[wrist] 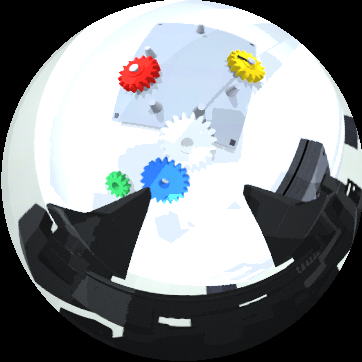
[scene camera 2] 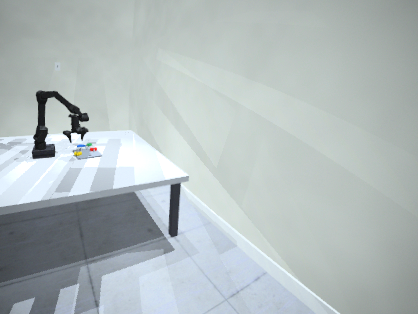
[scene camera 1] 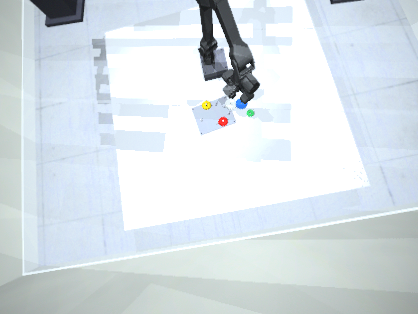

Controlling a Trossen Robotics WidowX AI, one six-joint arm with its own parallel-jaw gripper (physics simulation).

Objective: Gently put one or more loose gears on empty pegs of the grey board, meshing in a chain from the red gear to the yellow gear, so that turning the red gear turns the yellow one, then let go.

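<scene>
The grey board carries the red gear and yellow gear, apart, each on a peg. Several bare pegs show in the wrist view. The white gear overlaps the board's edge beside a bare peg; no peg shows in its hole. The blue gear and smaller green gear lie off the board. My gripper is open and empty above the table, near the blue gear.
The arm's dark base stands on the white table, close to the board on its yellow-gear side. The blue gear lies close beside the white gear, with the green gear beyond it. Shadows and glare cross the table.
</scene>
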